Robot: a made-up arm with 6 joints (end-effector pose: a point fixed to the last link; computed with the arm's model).
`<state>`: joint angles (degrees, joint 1 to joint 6).
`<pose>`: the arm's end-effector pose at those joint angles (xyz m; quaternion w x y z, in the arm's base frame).
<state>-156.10 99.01 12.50 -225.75 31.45 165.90</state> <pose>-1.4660 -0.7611 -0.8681 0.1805 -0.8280 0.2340 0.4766</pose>
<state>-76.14 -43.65 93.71 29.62 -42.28 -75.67</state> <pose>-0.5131 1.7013 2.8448 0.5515 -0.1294 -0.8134 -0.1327</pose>
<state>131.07 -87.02 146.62 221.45 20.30 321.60</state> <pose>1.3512 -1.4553 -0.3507 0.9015 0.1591 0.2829 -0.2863</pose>
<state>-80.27 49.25 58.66 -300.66 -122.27 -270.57</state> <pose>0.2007 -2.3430 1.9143 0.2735 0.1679 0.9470 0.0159</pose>
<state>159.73 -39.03 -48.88 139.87 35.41 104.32</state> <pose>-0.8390 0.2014 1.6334 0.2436 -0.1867 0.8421 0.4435</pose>
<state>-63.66 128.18 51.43 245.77 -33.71 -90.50</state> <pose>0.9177 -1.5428 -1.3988 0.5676 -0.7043 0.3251 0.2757</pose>
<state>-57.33 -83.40 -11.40 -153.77 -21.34 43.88</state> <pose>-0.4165 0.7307 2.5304 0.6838 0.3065 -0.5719 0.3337</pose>
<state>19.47 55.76 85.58 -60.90 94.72 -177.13</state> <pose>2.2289 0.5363 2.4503 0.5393 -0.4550 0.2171 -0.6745</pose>
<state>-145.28 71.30 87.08 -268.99 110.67 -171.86</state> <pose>-1.9790 -1.6815 1.7167 0.7816 0.5416 -0.1248 -0.2833</pose>
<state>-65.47 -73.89 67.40 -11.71 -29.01 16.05</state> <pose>-0.9100 2.0587 2.1741 0.4547 -0.5079 -0.6628 -0.3098</pose>
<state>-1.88 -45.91 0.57 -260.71 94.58 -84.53</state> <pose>0.0735 0.2658 2.7479 0.6382 -0.3738 -0.2368 0.6300</pose>
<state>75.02 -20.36 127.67 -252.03 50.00 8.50</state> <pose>-0.5843 -1.4155 2.8198 0.2929 -0.0892 -0.7415 -0.5970</pose>
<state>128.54 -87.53 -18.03 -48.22 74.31 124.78</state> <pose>0.7291 -0.6013 2.2828 0.9138 0.3216 -0.2239 0.1069</pose>
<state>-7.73 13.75 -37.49 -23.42 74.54 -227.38</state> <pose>1.6351 -0.3273 1.3186 0.4518 -0.8333 0.1425 -0.2848</pose>
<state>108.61 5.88 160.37 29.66 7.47 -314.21</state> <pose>0.3401 -1.0649 2.7038 0.5502 0.5633 -0.5597 -0.2582</pose>
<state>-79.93 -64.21 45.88 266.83 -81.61 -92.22</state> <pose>-0.0099 1.5952 2.6234 0.7949 0.5878 0.0339 0.1464</pose>
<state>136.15 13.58 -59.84 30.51 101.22 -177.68</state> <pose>-0.9726 0.7462 1.0701 0.2082 -0.1101 -0.9647 -0.1175</pose>
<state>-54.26 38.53 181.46 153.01 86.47 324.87</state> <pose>0.1460 0.0085 2.7693 0.0234 0.9086 -0.0825 0.4088</pose>
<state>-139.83 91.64 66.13 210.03 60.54 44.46</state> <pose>-2.2082 -1.7087 0.1305 0.4304 -0.3587 0.4652 0.6853</pose>
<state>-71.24 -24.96 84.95 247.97 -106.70 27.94</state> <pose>-0.0824 0.9950 3.1145 0.8324 -0.4346 0.0589 0.3388</pose>
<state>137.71 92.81 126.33 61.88 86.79 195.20</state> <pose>-2.0007 1.4955 1.7130 0.5315 -0.0094 -0.3848 -0.7545</pose>
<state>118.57 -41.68 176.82 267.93 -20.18 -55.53</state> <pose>0.7763 -1.6220 0.7880 0.7178 -0.0844 0.4730 -0.5038</pose>
